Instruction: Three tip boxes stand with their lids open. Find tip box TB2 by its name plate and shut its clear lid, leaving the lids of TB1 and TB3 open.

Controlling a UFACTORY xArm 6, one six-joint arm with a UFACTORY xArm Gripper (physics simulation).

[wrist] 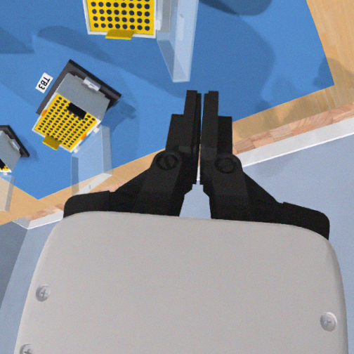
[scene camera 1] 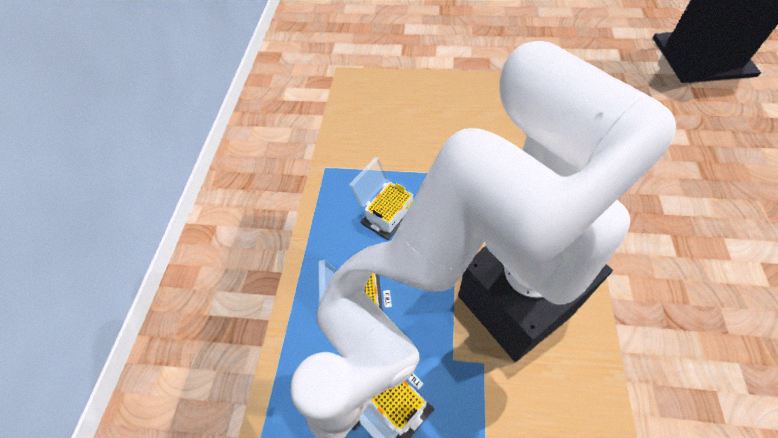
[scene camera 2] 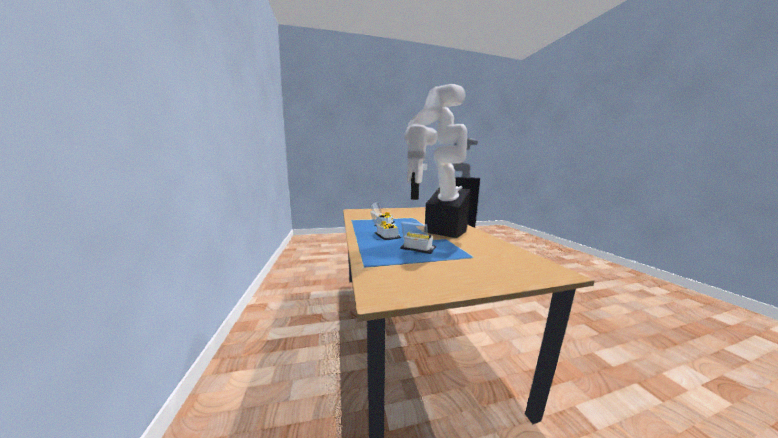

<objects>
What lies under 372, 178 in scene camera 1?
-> A clear lid.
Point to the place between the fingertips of my gripper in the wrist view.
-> At 202, 111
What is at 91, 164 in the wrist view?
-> A clear lid.
</objects>
